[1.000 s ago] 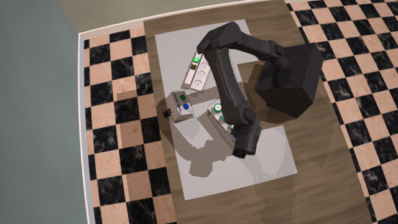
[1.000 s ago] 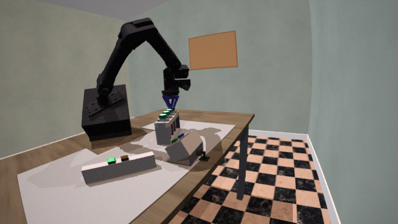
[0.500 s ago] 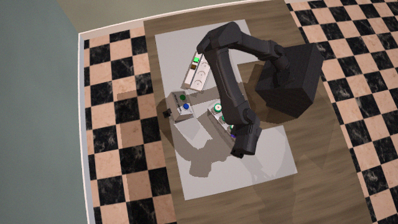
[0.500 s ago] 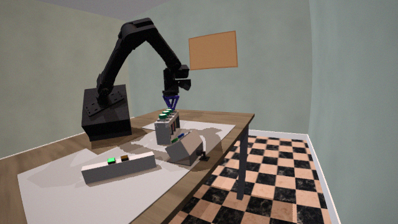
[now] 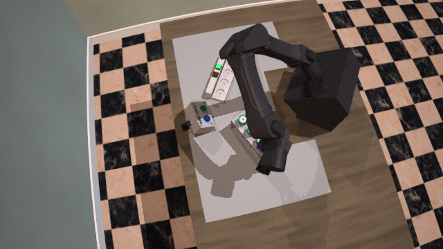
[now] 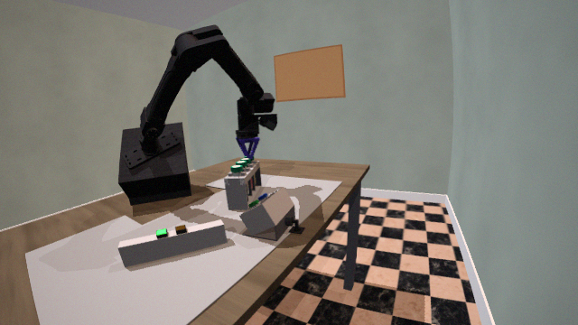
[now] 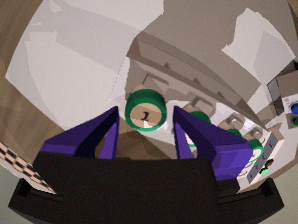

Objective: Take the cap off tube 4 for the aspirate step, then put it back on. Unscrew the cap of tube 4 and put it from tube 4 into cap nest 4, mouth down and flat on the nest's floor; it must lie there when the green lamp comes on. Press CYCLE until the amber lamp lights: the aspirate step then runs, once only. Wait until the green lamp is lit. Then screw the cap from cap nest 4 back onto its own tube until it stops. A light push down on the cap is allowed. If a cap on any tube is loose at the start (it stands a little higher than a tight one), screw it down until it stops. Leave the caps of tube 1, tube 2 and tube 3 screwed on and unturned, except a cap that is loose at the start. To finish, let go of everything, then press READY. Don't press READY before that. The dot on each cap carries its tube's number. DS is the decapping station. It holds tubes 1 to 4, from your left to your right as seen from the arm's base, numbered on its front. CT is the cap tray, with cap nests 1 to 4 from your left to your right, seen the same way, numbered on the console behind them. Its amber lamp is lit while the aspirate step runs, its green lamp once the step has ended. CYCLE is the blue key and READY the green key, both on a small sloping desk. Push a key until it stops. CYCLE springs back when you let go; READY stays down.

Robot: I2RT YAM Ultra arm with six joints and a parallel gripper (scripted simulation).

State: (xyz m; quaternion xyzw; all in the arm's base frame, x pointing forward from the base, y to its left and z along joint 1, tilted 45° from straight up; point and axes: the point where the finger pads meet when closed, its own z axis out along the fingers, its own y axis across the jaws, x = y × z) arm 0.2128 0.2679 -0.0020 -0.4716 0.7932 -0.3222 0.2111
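The cap 2 lies 3 cm ahead of my hand, 4 cm to the right of it and 1 cm below it. Also, from my hand: cap 3: 5 cm ahead, 9 cm to the right, 1 cm below; green ready key: 21 cm ahead, 23 cm to the right, 6 cm below; blue cycle key: 20 cm ahead, 18 cm to the right, 6 cm below.
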